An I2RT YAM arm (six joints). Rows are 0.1 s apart.
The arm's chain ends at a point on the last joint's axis. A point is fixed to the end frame.
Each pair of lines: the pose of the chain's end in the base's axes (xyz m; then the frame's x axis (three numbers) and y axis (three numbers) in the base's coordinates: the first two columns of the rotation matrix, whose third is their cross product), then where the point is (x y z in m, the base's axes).
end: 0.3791, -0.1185, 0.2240, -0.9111, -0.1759, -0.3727, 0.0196, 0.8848, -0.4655
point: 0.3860 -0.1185 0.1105
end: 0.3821, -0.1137, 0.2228, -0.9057, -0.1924, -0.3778, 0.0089, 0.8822, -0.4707
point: 0.3898 -0.1143 0.1093
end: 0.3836, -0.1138, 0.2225, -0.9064, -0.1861, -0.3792, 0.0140, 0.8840, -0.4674
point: 0.3914 -0.1140 0.1090
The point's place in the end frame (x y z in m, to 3 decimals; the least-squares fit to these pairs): 0.036 0.053 0.094
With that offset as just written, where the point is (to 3 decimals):
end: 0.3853, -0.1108, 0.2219, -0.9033, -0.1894, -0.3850, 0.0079, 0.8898, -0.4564
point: 0.394 -0.109 0.108
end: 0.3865, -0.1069, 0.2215, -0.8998, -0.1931, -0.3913, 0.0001, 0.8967, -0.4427
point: 0.395 -0.104 0.108
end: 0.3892, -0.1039, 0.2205, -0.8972, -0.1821, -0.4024, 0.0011, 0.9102, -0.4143
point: 0.398 -0.097 0.107
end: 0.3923, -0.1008, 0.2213, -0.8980, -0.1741, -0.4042, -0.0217, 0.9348, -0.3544
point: 0.400 -0.087 0.109
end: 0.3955, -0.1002, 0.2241, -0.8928, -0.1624, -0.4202, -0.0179, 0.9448, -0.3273
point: 0.405 -0.083 0.112
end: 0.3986, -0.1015, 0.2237, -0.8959, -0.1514, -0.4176, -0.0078, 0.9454, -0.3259
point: 0.408 -0.084 0.112
